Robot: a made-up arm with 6 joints.
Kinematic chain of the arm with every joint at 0, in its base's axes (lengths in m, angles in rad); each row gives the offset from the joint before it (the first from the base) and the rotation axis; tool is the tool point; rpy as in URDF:
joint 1: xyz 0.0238 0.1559 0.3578 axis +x
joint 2: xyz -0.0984 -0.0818 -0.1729 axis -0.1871 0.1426 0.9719
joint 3: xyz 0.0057 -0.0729 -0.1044 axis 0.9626 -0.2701 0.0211
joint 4: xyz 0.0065 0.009 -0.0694 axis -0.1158 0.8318 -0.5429
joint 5: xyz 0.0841 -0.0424 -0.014 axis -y
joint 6: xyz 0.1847 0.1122 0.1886 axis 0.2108 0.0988 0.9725
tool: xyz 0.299 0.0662 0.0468 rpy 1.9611 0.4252 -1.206
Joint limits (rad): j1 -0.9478..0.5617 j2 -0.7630..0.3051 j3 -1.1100..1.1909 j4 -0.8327..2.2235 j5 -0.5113..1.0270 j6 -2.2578..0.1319
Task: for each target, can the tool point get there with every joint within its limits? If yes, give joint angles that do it. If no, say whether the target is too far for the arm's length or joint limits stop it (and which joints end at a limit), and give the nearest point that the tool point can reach.
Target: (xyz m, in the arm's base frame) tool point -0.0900 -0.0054 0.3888
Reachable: yes | joints 0.1098 -0.1425 -0.6416 0.0615 0.8899 -1.9413
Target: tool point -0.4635 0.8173 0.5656
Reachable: no: joint limits stop it (at a limit: joint 1, joint 2, joint 3, joint 4, joint 6) | nearest point -0.2335 0.5364 0.3621 | short by 0.416 m
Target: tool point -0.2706 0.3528 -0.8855
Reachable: no: too far | nearest point -0.2246 0.3104 -0.6330 | short by 0.260 m
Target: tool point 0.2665 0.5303 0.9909
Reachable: no: joint limits stop it (at a limit: joint 1, joint 4, joint 5, joint 6) | nearest point 0.1799 0.2403 0.7195 | short by 0.407 m
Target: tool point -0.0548 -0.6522 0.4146
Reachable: yes | joints -0.6350 -0.2262 -0.2121 1.5968 -0.0906 -1.3534
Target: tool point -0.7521 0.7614 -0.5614
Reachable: no: too far | nearest point -0.5127 0.5408 -0.3816 | short by 0.372 m
